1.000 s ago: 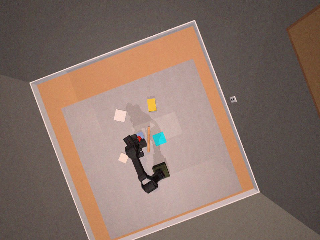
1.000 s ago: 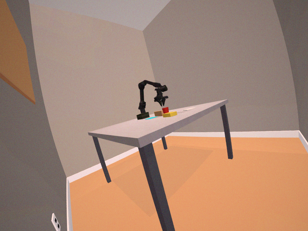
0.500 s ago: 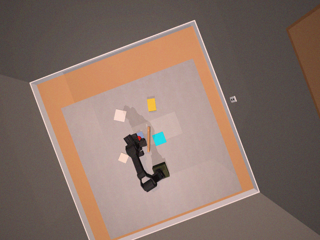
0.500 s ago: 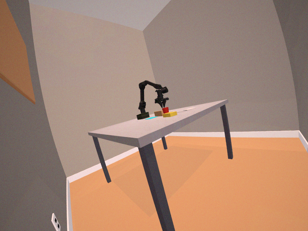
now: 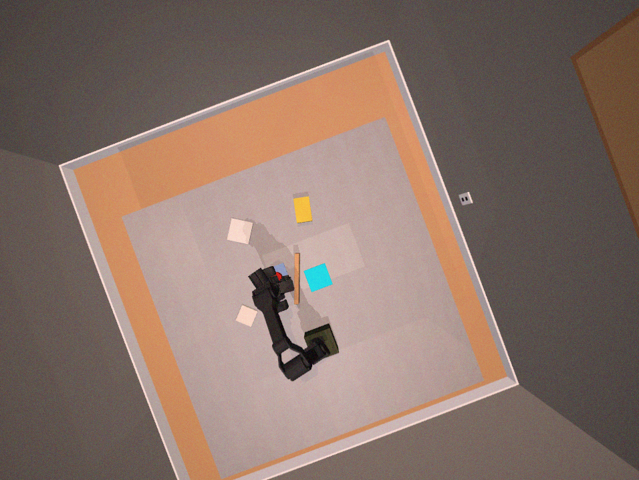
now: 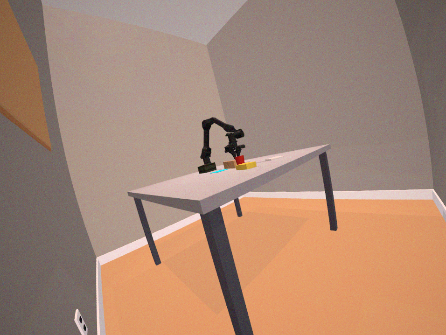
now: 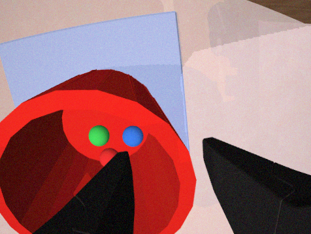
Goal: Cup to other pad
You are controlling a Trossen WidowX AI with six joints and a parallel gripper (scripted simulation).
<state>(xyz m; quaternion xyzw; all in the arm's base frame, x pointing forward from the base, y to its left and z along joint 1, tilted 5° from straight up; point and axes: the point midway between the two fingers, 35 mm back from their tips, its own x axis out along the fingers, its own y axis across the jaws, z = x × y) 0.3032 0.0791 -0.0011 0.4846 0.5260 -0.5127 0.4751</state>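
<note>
The red cup is 3 cm ahead of my gripper tip and 2 cm below it. From my gripper tip the other things lie so: cyan pad (18 cm to the right, 6 cm below, 4 cm behind); then pale blue pad (6 cm below, 3 cm ahead).
</note>
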